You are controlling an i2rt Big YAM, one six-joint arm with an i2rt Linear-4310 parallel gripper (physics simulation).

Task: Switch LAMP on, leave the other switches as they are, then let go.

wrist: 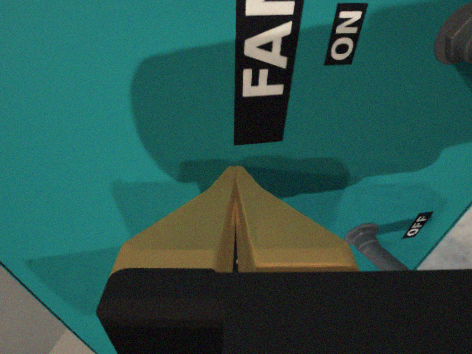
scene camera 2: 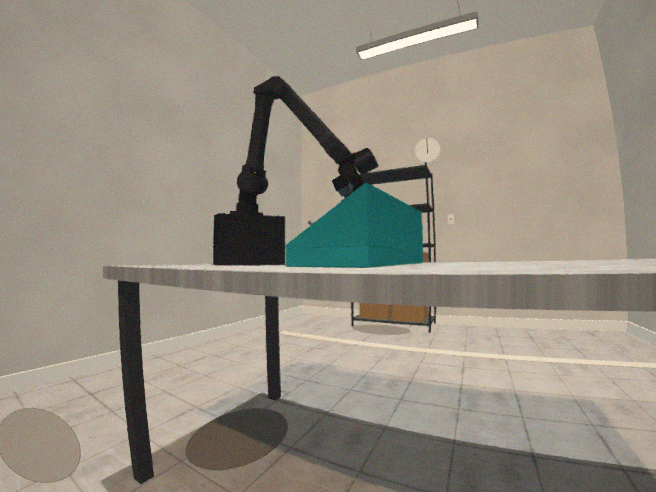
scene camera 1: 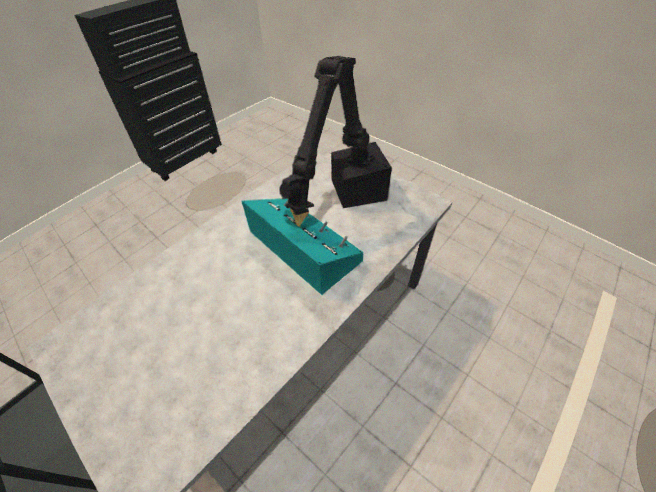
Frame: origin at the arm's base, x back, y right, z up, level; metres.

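Seen in the pictures: gripper, between the fingertips: (wrist: 235, 178) (scene camera 1: 298, 226); arm's base, origin of its link: (scene camera 2: 246, 215) (scene camera 1: 360, 159).
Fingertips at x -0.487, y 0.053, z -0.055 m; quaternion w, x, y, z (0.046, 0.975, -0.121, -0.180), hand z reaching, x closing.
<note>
Pixels of each thing's top centre, then the offset from my fingertips to it. "pt": a spot on its surface instead.
- FAN label, centre of its top: (wrist: 262, 43) dy +0.054, dx +0.024, dz +0.000 m
- FAN switch, a spot on its surface: (wrist: 459, 40) pt dy +0.037, dx +0.082, dz -0.032 m
- second switch, centre of its top: (wrist: 392, 295) dy -0.084, dx +0.068, dz -0.005 m
- OFF mark, a spot on its surface: (wrist: 417, 225) pt dy -0.088, dx +0.084, dz -0.059 m
The teal switch box (scene camera 1: 286, 251) (scene camera 2: 394, 233) (wrist: 65, 115) stands on the table with a sloped top. My gripper (scene camera 1: 299, 225) (wrist: 235, 178) is shut and empty, its tips close over the sloped top, below the FAN label (wrist: 262, 90) in the wrist view. The FAN switch (wrist: 459, 40) is cut off at the upper right, with an ON mark (wrist: 345, 35) to its left. A second switch (wrist: 375, 249), right of the fingers, leans down and right; an OFF mark (wrist: 417, 225) is beside it. Its name is hidden. No LAMP label is readable. The box hides my fingertips in scene camera 2.
Two more levers (scene camera 1: 323, 226) (scene camera 1: 343, 241) stand up from the box, toward its near right end. The arm's black base block (scene camera 1: 361, 182) (scene camera 2: 249, 239) stands behind the box on the table (scene camera 1: 174, 338) (scene camera 2: 476, 288). A drawer cabinet (scene camera 1: 158, 100) and a shelf rack (scene camera 2: 431, 211) are farther off.
</note>
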